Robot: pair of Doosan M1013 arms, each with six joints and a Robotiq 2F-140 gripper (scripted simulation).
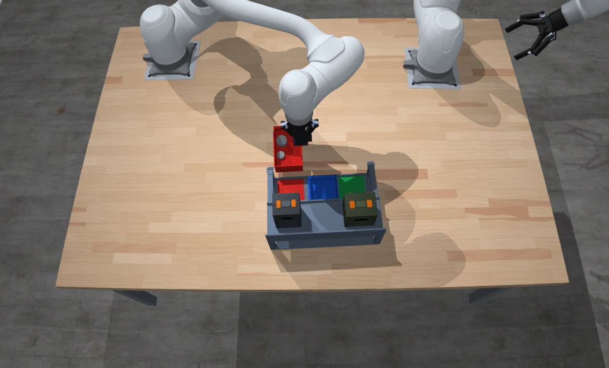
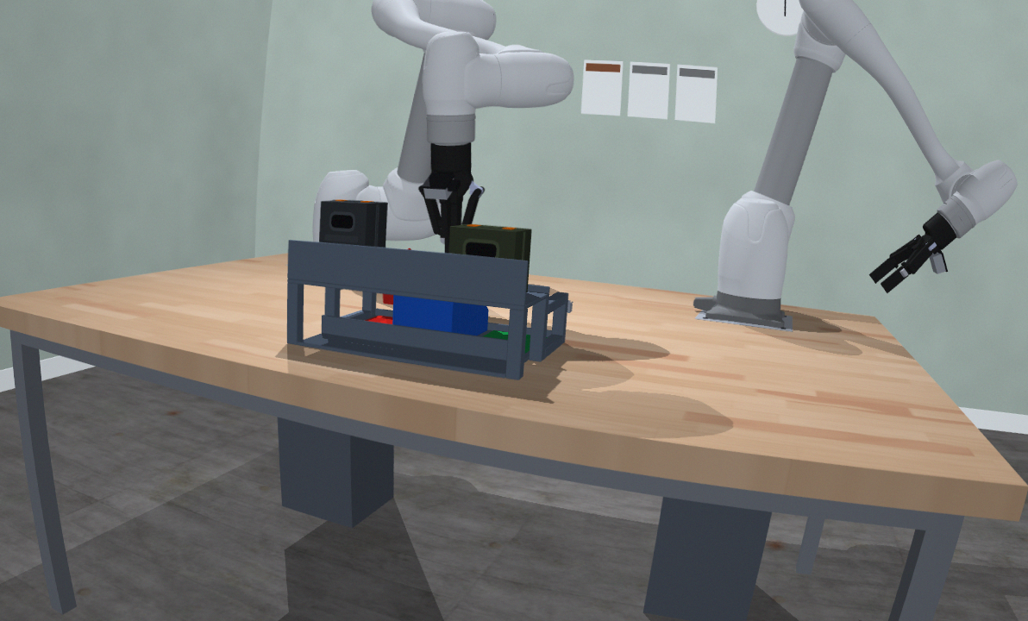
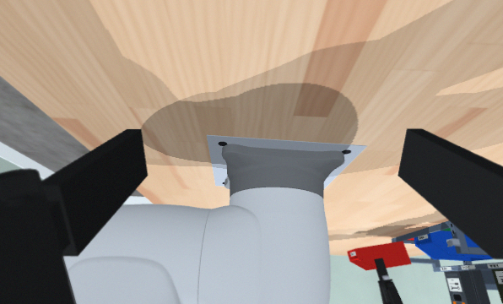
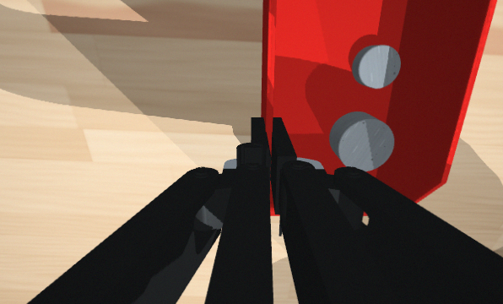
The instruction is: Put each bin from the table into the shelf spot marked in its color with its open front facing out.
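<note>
My right gripper is now 2 cm short of the red bin, 5 cm to the left of it and 4 cm above it. Round my right hand: blue bin: 19 cm ahead, 9 cm to the left, 8 cm below; then grey shelf: 22 cm ahead, 9 cm to the left, 5 cm below.
</note>
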